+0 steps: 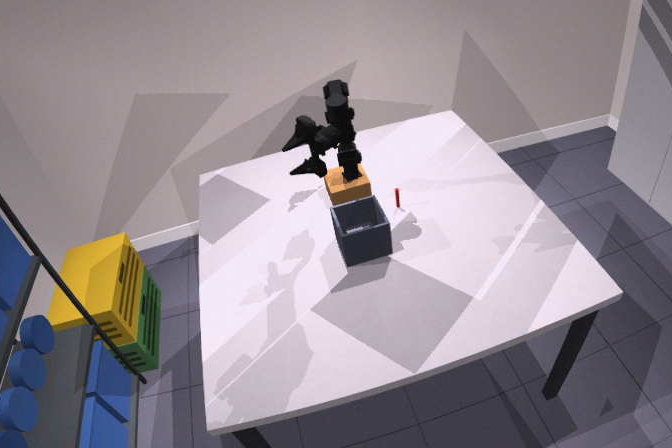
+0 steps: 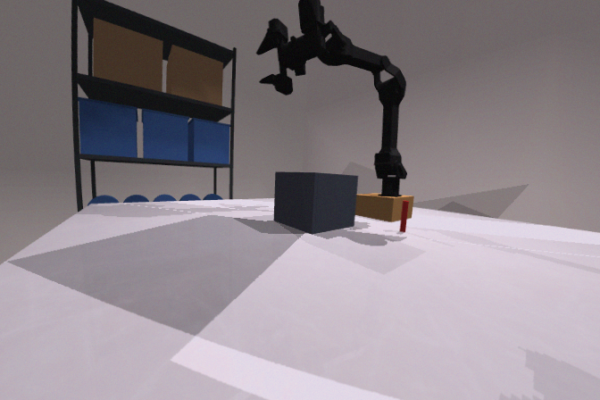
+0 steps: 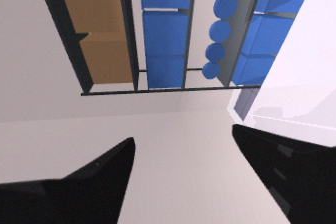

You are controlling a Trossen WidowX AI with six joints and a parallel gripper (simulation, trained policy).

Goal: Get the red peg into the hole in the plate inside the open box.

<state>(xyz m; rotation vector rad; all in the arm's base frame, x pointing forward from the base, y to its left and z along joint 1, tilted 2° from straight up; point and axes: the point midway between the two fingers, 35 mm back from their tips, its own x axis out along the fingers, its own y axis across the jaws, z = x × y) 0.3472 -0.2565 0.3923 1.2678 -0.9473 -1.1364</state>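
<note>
My gripper tip is now 410 mm above the red peg, 400 mm to the right of it and 180 mm past it. The rest, counted from my gripper tip: pale plate 410 mm below, 200 mm to the left, 60 mm behind.
</note>
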